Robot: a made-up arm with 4 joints.
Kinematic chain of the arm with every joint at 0, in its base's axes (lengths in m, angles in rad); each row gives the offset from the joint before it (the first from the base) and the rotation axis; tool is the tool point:
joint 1: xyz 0 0 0.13 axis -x
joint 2: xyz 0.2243 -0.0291 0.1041 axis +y
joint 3: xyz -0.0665 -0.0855 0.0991 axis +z
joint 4: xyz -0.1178 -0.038 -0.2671 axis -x
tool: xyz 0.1 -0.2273 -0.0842
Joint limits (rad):
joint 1: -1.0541..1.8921
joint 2: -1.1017..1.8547
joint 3: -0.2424..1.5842
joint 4: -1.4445..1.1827
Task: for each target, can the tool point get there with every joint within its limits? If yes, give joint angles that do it. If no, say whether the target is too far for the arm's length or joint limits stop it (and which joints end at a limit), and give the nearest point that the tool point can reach.
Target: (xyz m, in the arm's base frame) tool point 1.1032 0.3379 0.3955
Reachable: no: too far | nearest point 0.5820 0.1297 0.2953 | short by 0.570 m
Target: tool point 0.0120 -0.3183 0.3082
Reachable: yes | joints 0.3673 1.6109 0.5401 0.1805
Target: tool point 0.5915 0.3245 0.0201
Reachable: no: joint limits stop it (at a limit: joint 1, joint 2, joint 3) | nearest point 0.4972 0.2339 0.1878 | short by 0.213 m
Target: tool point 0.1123 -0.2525 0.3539
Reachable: yes | joints 1.3815 0.6944 0.9396 -0.2705
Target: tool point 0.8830 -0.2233 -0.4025
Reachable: no: too far | nearest point 0.5406 -0.1175 -0.1486 | short by 0.439 m
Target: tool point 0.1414 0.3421 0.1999
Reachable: no: joint limits stop it (at a limit: joint 1, joint 2, joint 4) | nearest point 0.2729 0.2658 0.2218 | short by 0.154 m
